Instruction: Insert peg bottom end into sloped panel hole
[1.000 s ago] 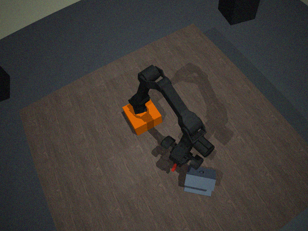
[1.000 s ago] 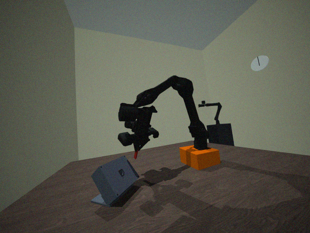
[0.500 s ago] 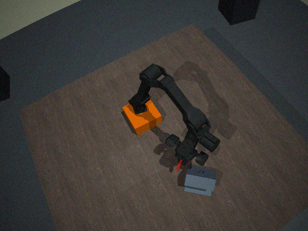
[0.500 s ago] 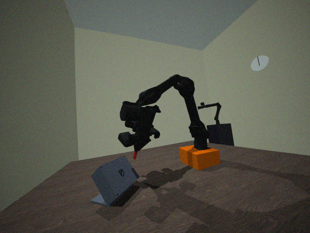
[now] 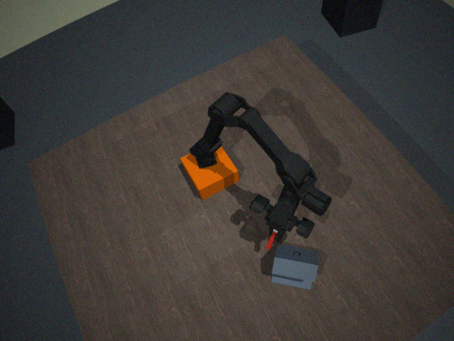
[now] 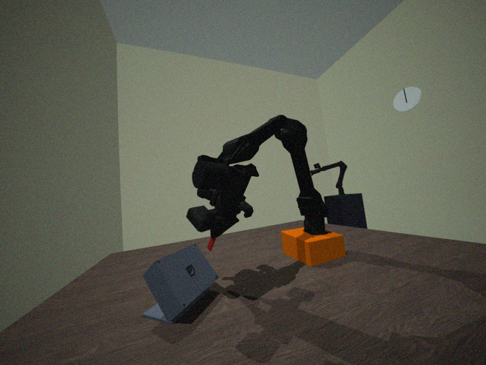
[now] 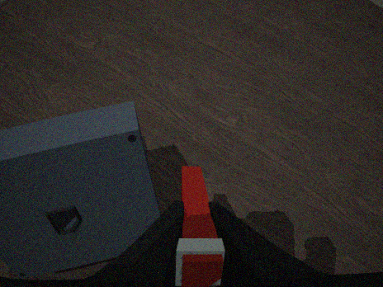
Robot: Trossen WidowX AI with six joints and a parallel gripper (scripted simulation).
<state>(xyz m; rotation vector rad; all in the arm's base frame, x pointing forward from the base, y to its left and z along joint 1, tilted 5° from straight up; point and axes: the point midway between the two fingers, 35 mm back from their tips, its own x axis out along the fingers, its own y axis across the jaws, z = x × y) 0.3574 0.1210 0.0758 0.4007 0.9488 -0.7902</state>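
My gripper tip is 8 cm short of the grey sloped panel, 5 cm to the right of it and 7 cm above it. Also, from my gripper tip: red peg 1 cm behind, 1 cm to the left, 1 cm above.
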